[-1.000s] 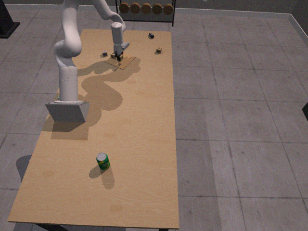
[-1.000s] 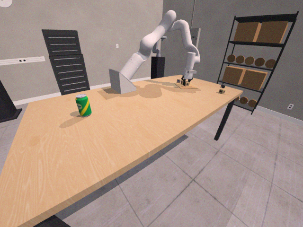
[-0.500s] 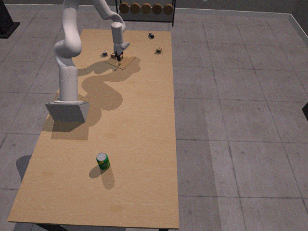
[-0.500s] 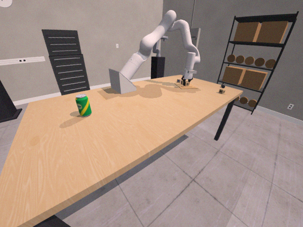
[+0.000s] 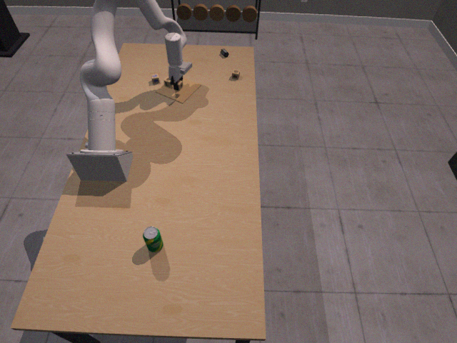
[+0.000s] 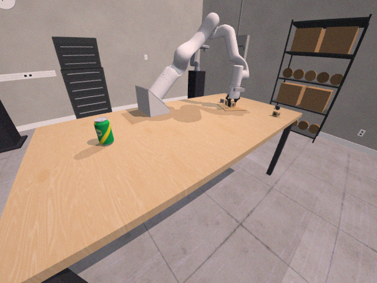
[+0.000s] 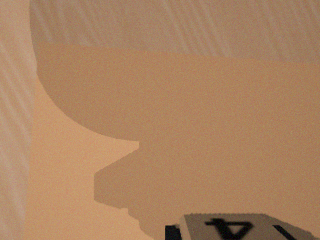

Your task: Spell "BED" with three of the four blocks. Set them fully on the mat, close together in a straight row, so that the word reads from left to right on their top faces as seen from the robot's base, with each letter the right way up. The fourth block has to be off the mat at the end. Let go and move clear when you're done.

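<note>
Right now the tan mat is 3 cm below my hand. From my hand the other things lie so: green can: 7 cm ahead, 102 cm to the right, 3 cm above; then wooden letter block: 34 cm ahead, 15 cm to the left, 1 cm below; then small dark object: 24 cm ahead, 39 cm to the left, 1 cm below.
</note>
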